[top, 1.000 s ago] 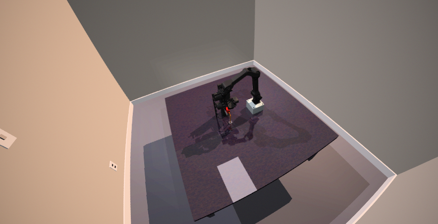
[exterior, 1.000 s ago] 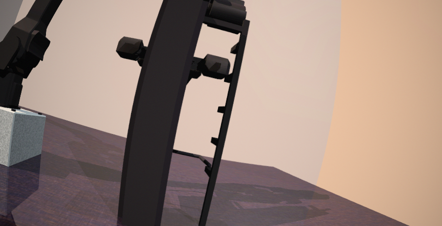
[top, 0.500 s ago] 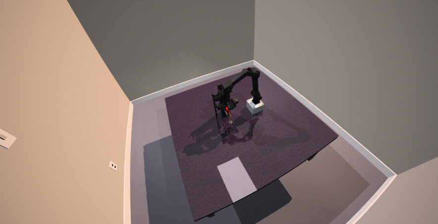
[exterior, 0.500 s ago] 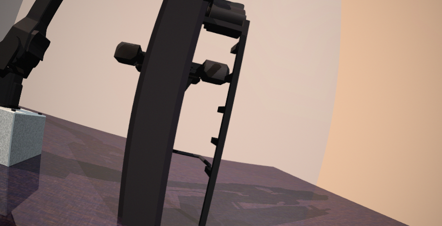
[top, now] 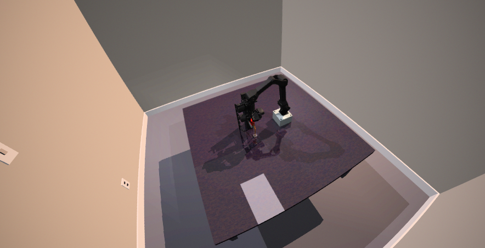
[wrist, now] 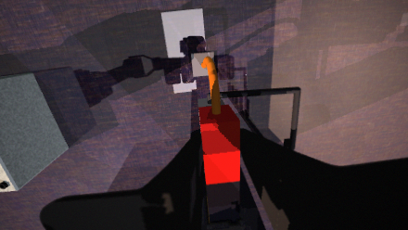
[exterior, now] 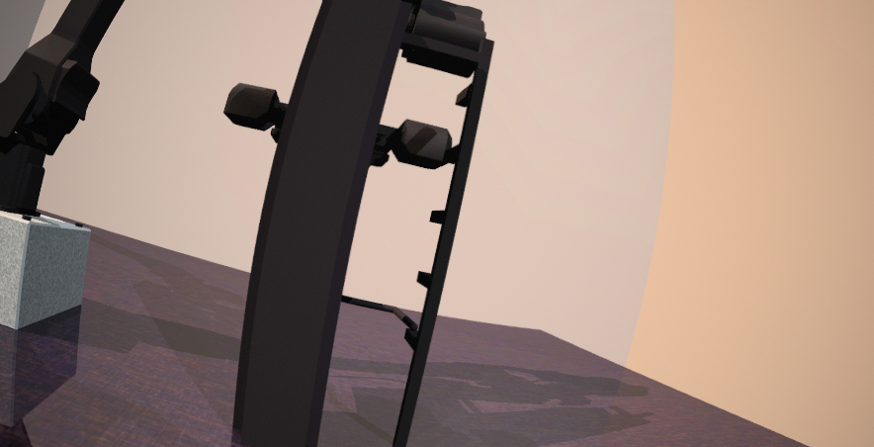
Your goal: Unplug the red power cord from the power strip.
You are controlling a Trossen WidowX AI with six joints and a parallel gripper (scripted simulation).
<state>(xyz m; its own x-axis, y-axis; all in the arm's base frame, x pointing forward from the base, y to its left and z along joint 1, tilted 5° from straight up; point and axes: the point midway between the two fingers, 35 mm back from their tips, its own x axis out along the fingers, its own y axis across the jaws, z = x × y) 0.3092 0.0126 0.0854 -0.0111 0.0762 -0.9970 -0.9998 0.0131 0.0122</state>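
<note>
Now: the red plug 3 cm to the right of my gripper tip.
</note>
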